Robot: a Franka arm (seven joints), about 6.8 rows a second.
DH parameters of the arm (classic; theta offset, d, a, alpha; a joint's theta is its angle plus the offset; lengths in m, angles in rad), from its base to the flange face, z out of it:
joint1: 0 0.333 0 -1.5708
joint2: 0 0 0 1.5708
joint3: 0 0.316 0.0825 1.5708
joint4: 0 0 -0.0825 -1.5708
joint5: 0 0.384 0 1.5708
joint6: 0 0 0.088 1.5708
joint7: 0 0.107 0 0
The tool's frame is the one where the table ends.
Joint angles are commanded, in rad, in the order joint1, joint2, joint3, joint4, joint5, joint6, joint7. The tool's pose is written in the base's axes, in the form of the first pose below.
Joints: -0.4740, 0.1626, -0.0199, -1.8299, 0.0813, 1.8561, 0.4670
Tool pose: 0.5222, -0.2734, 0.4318, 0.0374, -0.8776, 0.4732, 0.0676
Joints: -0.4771, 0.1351, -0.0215, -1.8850, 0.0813, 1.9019, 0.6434
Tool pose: 0.5132, -0.2723, 0.4261, 0.0318, -0.8309, 0.5521, 0.0614
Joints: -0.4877, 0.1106, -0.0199, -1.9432, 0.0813, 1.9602, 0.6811
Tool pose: 0.5034, -0.2736, 0.4181, 0.0316, -0.8173, 0.5731, 0.0496
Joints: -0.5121, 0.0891, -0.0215, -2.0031, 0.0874, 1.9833, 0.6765
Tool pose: 0.4853, -0.2801, 0.4050, 0.0341, -0.8093, 0.5836, 0.0569
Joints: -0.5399, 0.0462, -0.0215, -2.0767, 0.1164, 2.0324, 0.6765
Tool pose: 0.4652, -0.2847, 0.3995, 0.0477, -0.7959, 0.6016, 0.0480
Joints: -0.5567, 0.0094, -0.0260, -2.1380, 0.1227, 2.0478, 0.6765
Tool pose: 0.4458, -0.2858, 0.3931, 0.0505, -0.7876, 0.6119, 0.0521
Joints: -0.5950, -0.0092, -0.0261, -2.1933, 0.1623, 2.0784, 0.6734
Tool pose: 0.4258, -0.2946, 0.3810, 0.0674, -0.7680, 0.6345, 0.0544
